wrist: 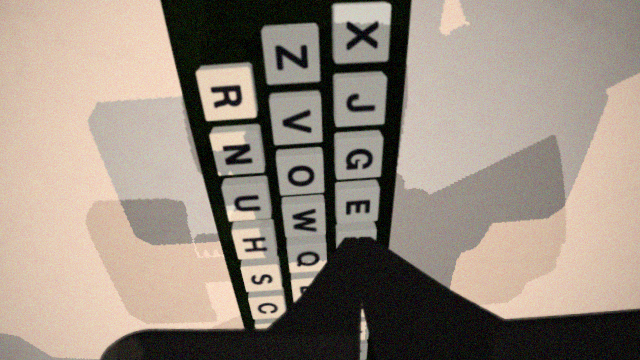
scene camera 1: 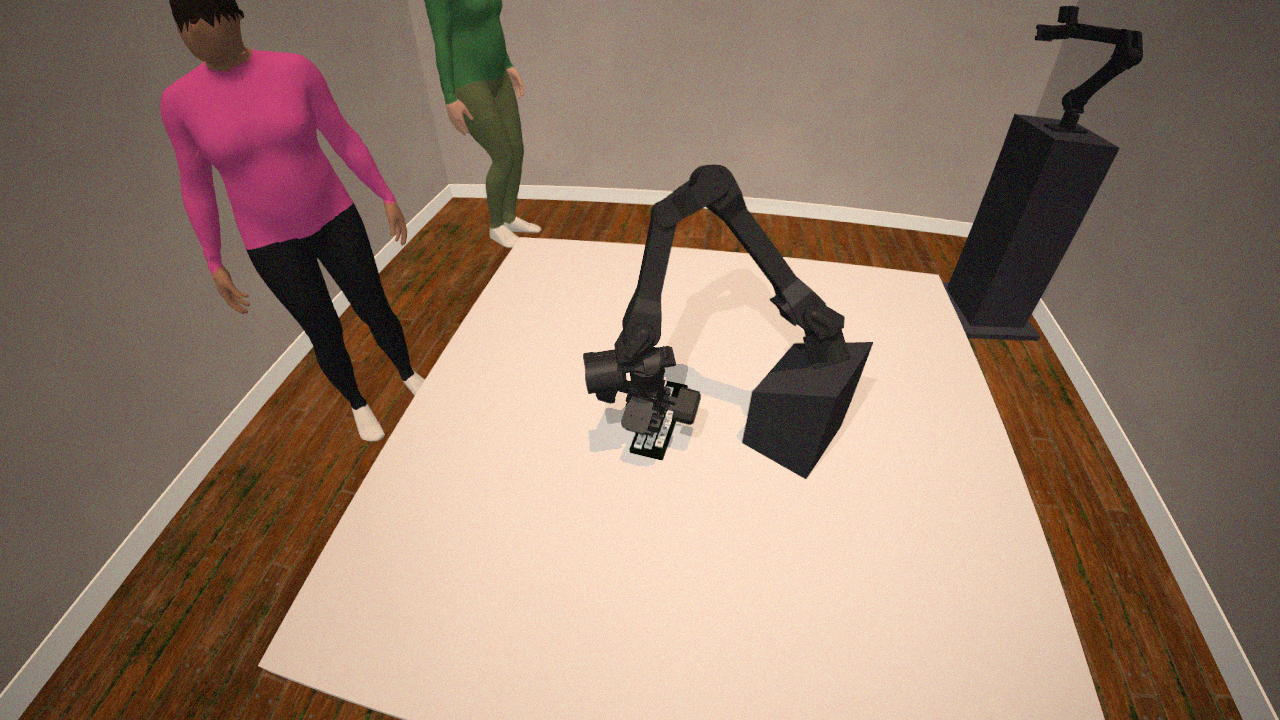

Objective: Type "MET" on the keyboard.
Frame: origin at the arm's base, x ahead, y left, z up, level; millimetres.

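Where they show: gripper, between the fingertips: [wrist: 356,250]; arm's base, origin of its link: [scene camera 1: 830,356].
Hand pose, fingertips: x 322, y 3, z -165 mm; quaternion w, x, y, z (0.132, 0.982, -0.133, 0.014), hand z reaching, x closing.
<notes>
Each offset is from my fingertips to the centre of the thing. Level surfaces: height alone.
The keyboard @[dx -21, dy -18, dz -24 mm] [scene camera 1: 648,442] [wrist: 215,30] is a narrow black board with three columns of pale letter keys, lying flat beneath the gripper. My gripper [wrist: 356,250] is shut and empty, pointing down over it. In the wrist view, its dark fingertips overlap a partly hidden key @[dx -1, dy -14, dz -18 mm] [wrist: 356,232] just below the E key @[dx +4, dy +4, dz -18 mm] [wrist: 358,207] in the right column; that key's letter is hidden, and I cannot tell whether the tips touch it. The C key @[dx -45, dy -36, dz -18 mm] [wrist: 267,308] is low in the left column. No readable M or T shows in the wrist view.
The keyboard rests on a large pale mat @[dz -32 mm] [scene camera 1: 626,573]. The arm's dark pedestal [scene camera 1: 792,402] stands to the right. A person in pink [scene camera 1: 268,143] and one in green [scene camera 1: 478,44] stand by the mat. Another arm [scene camera 1: 1109,71] sits on a tall dark column [scene camera 1: 1020,223].
</notes>
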